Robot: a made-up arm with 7 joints. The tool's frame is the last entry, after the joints.
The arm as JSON. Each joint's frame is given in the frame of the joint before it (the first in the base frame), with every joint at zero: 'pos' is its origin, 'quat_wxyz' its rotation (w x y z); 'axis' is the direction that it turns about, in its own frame. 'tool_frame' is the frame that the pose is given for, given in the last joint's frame.
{
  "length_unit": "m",
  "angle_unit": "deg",
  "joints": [
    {
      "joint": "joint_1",
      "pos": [
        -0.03,
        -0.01,
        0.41
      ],
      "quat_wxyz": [
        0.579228,
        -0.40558,
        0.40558,
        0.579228
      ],
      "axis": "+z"
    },
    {
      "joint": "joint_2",
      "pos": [
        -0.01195,
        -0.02,
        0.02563
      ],
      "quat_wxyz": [
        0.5,
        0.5,
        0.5,
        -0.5
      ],
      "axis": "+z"
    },
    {
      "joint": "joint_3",
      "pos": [
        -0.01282,
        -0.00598,
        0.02
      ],
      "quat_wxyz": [
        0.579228,
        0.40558,
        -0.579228,
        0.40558
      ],
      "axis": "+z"
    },
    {
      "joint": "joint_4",
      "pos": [
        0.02,
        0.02,
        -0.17
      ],
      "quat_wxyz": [
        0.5,
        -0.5,
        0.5,
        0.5
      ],
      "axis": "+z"
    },
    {
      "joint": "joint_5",
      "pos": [
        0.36,
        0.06,
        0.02
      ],
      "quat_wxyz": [
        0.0,
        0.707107,
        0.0,
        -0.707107
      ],
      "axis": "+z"
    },
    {
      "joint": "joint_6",
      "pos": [
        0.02,
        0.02,
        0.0
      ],
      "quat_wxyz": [
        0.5,
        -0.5,
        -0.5,
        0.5
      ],
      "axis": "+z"
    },
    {
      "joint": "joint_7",
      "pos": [
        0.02,
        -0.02,
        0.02
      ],
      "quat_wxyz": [
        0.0,
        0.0,
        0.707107,
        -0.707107
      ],
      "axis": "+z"
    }
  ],
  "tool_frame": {
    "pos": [
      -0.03,
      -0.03,
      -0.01
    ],
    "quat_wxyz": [
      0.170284,
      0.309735,
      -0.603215,
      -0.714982
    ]
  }
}
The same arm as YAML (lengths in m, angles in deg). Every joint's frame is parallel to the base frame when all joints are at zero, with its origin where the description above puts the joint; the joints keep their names.
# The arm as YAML. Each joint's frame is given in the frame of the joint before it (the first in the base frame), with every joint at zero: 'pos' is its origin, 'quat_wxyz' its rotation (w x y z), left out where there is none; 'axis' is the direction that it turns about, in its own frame. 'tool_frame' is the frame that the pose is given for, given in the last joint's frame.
length_unit: m
angle_unit: deg
joints:
  - joint: joint_1
    pos: [-0.03, -0.01, 0.41]
    axis: [0.0, 0.9397, 0.342]
  - joint: joint_2
    pos: [0.02, 0.02, 0.02]
    axis: [1.0, 0.0, 0.0]
  - joint: joint_3
    pos: [0.02, 0.01, 0.01]
    axis: [0.0, 0.0, 1.0]
  - joint: joint_4
    pos: [0.02, 0.02, -0.17]
    axis: [0.0, 1.0, 0.0]
  - joint: joint_5
    pos: [-0.06, 0.02, -0.36]
    axis: [0.0, 0.0, 1.0]
  - joint: joint_6
    pos: [0.02, -0.02, 0.0]
    axis: [0.0, 1.0, 0.0]
  - joint: joint_7
    pos: [0.02, 0.02, 0.02]
    axis: [0.0, 0.0, 1.0]
tool_frame:
  pos: [0.03, 0.03, -0.01]
  quat_wxyz: [0.714982, 0.603215, 0.309735, 0.170284]

